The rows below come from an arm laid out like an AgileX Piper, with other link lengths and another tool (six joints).
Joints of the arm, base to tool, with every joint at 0 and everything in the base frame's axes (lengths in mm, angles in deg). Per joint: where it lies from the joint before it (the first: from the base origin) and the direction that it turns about. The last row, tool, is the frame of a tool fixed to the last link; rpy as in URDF.
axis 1: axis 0 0 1 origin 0.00 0.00 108.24
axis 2: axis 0 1 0 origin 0.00 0.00 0.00
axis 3: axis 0 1 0 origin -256.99 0.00 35.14
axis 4: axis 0.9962 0 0.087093 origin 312.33 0.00 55.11
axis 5: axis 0 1 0 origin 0.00 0.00 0.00
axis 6: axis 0.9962 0 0.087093 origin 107.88 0.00 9.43
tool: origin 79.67 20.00 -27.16 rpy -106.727 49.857 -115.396
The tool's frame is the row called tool.
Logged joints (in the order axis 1, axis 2, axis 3, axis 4, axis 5, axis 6), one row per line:
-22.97, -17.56, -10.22, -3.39, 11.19, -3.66
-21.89, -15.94, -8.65, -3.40, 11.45, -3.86
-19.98, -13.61, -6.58, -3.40, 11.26, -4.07
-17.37, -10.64, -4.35, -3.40, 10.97, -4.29
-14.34, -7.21, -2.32, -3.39, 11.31, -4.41
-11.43, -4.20, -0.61, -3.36, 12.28, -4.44
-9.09, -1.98, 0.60, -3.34, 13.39, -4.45
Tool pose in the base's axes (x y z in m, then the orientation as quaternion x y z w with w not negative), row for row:
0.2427, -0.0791, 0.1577, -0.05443, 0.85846, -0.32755, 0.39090
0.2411, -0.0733, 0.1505, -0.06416, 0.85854, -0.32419, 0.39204
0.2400, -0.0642, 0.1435, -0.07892, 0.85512, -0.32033, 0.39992
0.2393, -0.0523, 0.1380, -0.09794, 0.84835, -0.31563, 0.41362
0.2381, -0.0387, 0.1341, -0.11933, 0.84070, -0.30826, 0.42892
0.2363, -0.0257, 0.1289, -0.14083, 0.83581, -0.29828, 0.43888
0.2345, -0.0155, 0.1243, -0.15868, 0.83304, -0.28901, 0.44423
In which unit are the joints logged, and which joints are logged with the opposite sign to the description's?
The joints are logged in degrees. Opposite sign: axis 2, axis 4.
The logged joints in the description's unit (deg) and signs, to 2 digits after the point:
-22.97, 17.56, -10.22, 3.39, 11.19, -3.66
-21.89, 15.94, -8.65, 3.40, 11.45, -3.86
-19.98, 13.61, -6.58, 3.40, 11.26, -4.07
-17.37, 10.64, -4.35, 3.40, 10.97, -4.29
-14.34, 7.21, -2.32, 3.39, 11.31, -4.41
-11.43, 4.20, -0.61, 3.36, 12.28, -4.44
-9.09, 1.98, 0.60, 3.34, 13.39, -4.45

